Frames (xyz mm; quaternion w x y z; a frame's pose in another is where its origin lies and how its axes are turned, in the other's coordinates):
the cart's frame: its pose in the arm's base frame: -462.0 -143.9 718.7 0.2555 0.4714 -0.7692 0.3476
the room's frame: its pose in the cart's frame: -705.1 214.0 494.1 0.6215 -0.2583 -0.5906 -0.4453
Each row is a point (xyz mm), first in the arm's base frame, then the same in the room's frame.
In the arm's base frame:
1: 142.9 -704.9 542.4
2: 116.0 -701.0 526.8
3: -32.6 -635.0 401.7
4: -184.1 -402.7 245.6
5: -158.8 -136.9 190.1
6: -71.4 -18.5 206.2
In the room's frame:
1: 172.3 126.1 -1063.6
2: 173.2 140.3 -1035.7
3: 167.3 183.8 -835.3
4: 50.6 138.5 -542.7
5: -116.8 -29.3 -407.8
6: -200.5 -150.8 -419.8

